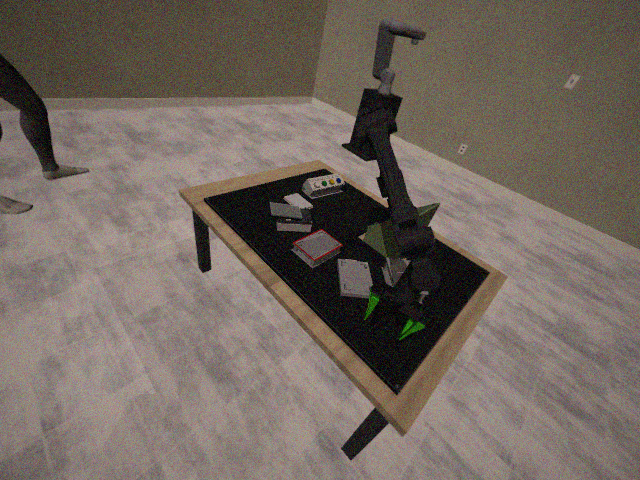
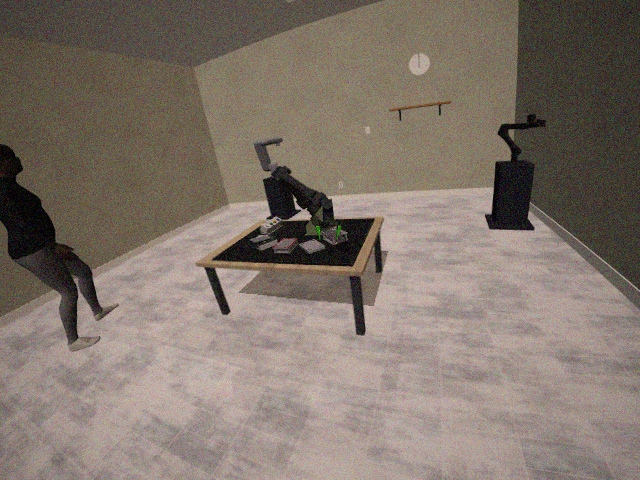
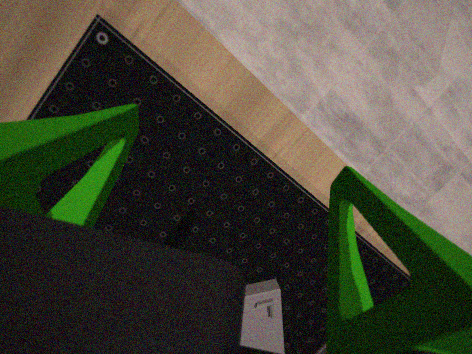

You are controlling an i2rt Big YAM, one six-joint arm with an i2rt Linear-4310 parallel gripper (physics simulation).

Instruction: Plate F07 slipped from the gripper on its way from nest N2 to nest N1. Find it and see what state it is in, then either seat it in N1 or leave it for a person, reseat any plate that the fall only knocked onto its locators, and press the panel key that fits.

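Frame: origin at the arm's base, x right, y ahead, z up, level; metres.
Seen in the pictures: gripper, between the fingertips: (image 1: 381,329) (image 2: 328,239) (image 3: 242,147); arm's base, origin of its link: (image 2: 317,213).
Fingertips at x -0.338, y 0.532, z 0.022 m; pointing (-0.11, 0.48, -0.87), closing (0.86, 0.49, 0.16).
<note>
Pixels of each thing's top centre, then the offset from my fingertips to it.
- bare grey nest block with corner locators, centre of its top: (image 1: 356,275) (image 2: 311,244) dx +0.232, dy -0.189, dz -0.125 m
- grey block, centre of its top: (image 1: 407,273) (image 2: 333,231) dx +0.123, dy -0.337, dz -0.089 m
- red-edged block, centre of its top: (image 1: 318,242) (image 2: 285,242) dx +0.420, dy -0.158, dz -0.105 m
- grey plate, centre of its top: (image 1: 286,208) (image 2: 259,237) dx +0.621, dy -0.134, dz -0.068 m
- pale flat piece, centre of its top: (image 1: 298,201) dx +0.735, dy -0.290, dz -0.137 m
- key panel, centre of its top: (image 1: 326,177) (image 2: 270,220) dx +0.783, dy -0.489, dz -0.067 m
My gripper (image 1: 385,328) (image 2: 328,232) (image 3: 242,147) is open and empty, its green fingers above the black mat near the table's near end. A bare grey nest block with corner locators (image 1: 354,279) (image 2: 312,246) (image 3: 262,320) lies beside it. Another grey block (image 1: 395,271) is partly hidden by the arm. A red-edged block (image 1: 317,244) (image 2: 285,245) lies farther along. Beyond it a grey plate (image 1: 285,209) sits tilted over a block (image 1: 293,226), beside a pale flat piece (image 1: 298,200). The key panel (image 1: 324,184) (image 2: 271,224) is at the far end. No label is readable; I cannot tell which plate is F07.
An olive-green angular object (image 1: 379,237) (image 2: 312,227) stands by the arm. The table's wooden rim (image 1: 273,284) (image 2: 289,266) (image 3: 240,90) borders the mat. A person (image 1: 33,124) (image 2: 31,222) is left of the table. A second arm on a pedestal (image 2: 512,193) stands at the right.
</note>
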